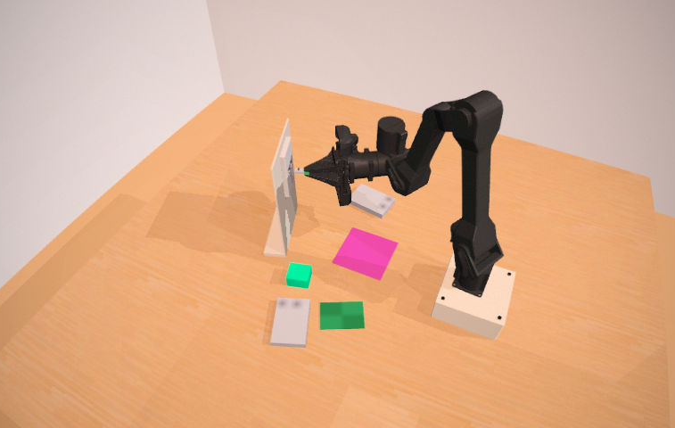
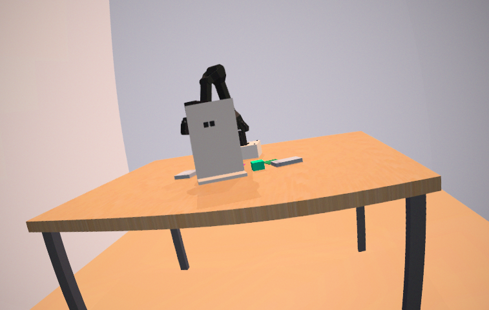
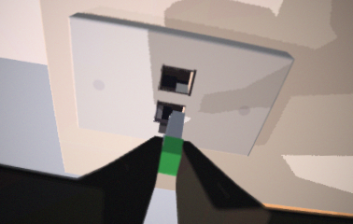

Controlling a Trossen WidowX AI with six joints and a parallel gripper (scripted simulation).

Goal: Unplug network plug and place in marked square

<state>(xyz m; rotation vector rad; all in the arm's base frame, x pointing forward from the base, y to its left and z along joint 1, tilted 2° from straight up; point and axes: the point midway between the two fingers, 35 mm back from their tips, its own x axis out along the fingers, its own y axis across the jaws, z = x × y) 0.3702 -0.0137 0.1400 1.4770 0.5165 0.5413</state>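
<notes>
The pink marked square is 190 mm below my gripper tip, 150 mm behind it and 10 mm to the right of it. From my gripper tip the other things lie so: thin grey tab (10 mm ahead); then green plug (10 mm ahead); then upright white panel (70 mm below, 50 mm ahead, 20 mm to the left).
</notes>
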